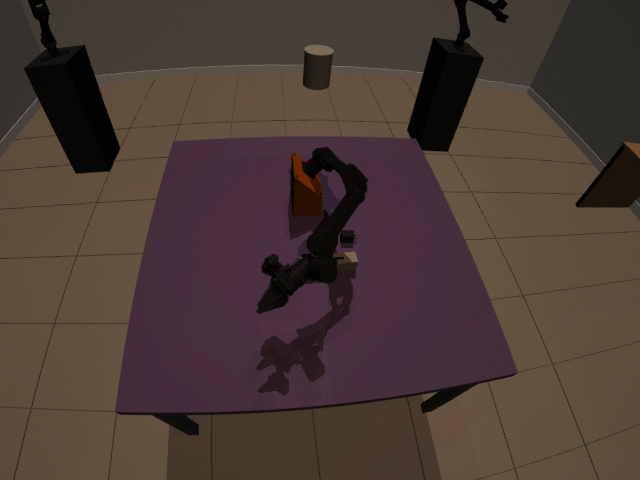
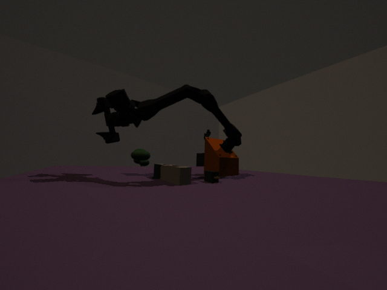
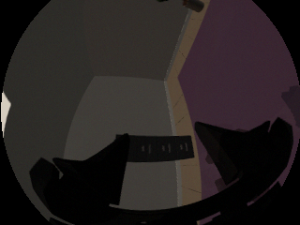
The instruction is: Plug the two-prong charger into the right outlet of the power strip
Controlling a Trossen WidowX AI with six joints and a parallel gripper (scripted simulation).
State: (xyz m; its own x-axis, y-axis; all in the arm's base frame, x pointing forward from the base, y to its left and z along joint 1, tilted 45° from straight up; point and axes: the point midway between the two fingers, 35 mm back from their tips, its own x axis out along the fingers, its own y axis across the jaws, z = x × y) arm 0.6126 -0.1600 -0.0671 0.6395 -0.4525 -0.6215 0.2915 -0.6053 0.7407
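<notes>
The dark two-prong charger lies 39 cm behind my gripper tip, 34 cm to the left of it and 20 cm below it.
</notes>
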